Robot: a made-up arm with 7 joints.
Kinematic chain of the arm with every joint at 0, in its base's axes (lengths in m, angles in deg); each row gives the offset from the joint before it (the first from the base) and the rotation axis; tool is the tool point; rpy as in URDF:
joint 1: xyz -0.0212 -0.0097 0.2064 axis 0 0.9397 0.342
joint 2: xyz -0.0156 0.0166 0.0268 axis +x
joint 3: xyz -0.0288 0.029 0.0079 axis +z
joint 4: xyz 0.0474 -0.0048 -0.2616 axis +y
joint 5: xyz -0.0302 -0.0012 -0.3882 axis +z
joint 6: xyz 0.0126 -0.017 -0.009 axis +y
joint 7: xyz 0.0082 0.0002 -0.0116 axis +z
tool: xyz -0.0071 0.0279 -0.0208 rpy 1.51 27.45 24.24
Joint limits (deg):
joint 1: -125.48..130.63
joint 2: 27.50..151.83
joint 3: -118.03..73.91
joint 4: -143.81..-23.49
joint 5: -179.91..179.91
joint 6: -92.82..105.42
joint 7: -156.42..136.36
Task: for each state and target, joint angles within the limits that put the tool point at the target. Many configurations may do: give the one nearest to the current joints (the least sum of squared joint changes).
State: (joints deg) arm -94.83 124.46 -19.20 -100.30 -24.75 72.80 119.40
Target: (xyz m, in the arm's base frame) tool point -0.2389 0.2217 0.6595
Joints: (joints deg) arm -102.42 134.72 -5.00 -83.43 -27.05 70.02 120.50
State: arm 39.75 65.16 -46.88 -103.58 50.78 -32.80 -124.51
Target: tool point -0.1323 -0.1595 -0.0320
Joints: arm 53.75 58.58 -74.10 -122.26 45.15 -34.04 -126.77
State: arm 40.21 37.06 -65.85 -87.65 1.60 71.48 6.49
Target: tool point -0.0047 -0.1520 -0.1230
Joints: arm 39.26 41.51 -58.70 -119.75 0.40 74.56 8.55
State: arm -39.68 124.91 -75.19 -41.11 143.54 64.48 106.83
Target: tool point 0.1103 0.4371 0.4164
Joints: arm -46.81 151.42 -68.03 -83.08 142.96 74.43 104.47
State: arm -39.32 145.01 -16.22 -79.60 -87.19 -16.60 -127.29
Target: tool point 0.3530 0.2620 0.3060
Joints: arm -24.89 126.04 -27.44 -103.51 -83.48 -16.47 -125.65
